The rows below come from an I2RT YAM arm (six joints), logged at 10 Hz.
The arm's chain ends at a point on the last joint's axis. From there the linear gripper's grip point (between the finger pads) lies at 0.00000 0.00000 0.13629 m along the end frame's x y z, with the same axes.
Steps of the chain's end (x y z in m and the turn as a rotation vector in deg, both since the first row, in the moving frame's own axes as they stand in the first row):
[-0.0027 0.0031 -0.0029 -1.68 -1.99 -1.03]
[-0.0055 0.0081 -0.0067 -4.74 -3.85 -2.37]
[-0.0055 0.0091 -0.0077 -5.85 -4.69 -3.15]
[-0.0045 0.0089 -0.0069 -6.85 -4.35 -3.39]
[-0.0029 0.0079 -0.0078 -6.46 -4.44 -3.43]
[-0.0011 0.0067 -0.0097 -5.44 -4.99 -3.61]
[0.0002 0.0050 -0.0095 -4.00 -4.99 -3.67]
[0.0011 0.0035 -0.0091 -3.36 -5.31 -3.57]
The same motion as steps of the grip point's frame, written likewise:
[-0.0074 0.0071 -0.0030 -1.68 -1.99 -1.03]
[-0.0144 0.0195 -0.0075 -4.74 -3.85 -2.37]
[-0.0162 0.0233 -0.0089 -5.85 -4.69 -3.15]
[-0.0143 0.0254 -0.0083 -6.85 -4.35 -3.39]
[-0.0130 0.0235 -0.0091 -6.46 -4.44 -3.43]
[-0.0125 0.0200 -0.0108 -5.44 -4.99 -3.61]
[-0.0113 0.0149 -0.0103 -4.00 -4.99 -3.67]
[-0.0112 0.0119 -0.0099 -3.36 -5.31 -3.57]

